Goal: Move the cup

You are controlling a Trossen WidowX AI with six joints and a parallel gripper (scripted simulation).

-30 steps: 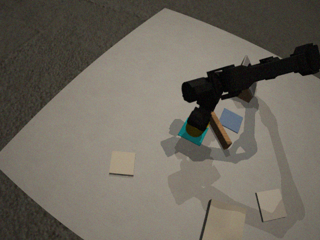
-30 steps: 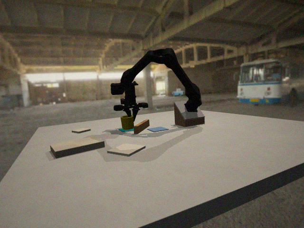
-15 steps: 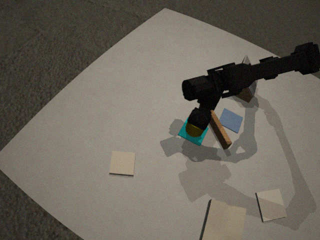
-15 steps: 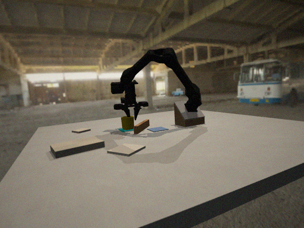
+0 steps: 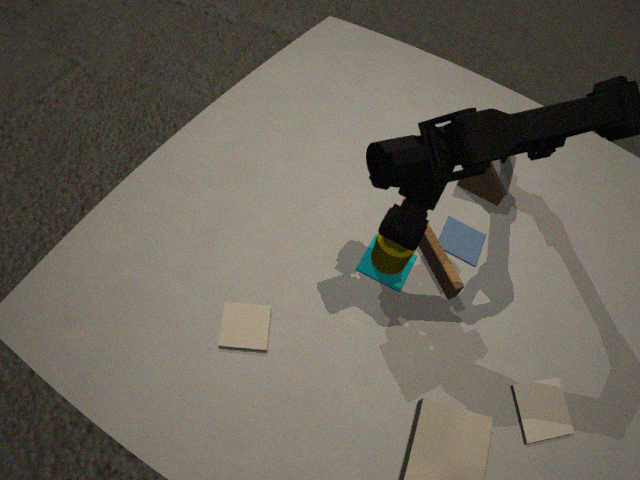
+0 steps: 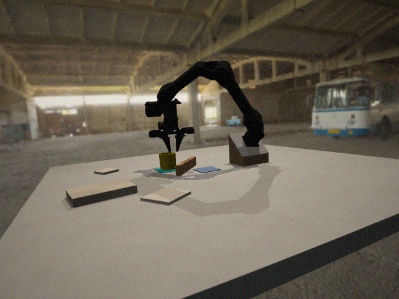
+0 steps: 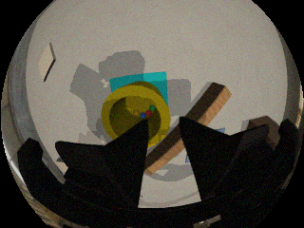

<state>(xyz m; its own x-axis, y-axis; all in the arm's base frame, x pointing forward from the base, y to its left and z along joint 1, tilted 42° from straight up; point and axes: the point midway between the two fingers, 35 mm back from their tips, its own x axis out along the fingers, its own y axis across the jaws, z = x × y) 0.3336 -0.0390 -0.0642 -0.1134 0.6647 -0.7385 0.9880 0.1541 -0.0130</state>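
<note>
Right now my gripper tip is 4 cm above the yellow cup and 2 cm short of it. Round my gripper tip: teal pad: 8 cm below, 3 cm ahead; light blue pad: 11 cm behind, 10 cm to the left, 8 cm below; wooden bar: 6 cm below, 5 cm to the left, 4 cm behind.
</note>
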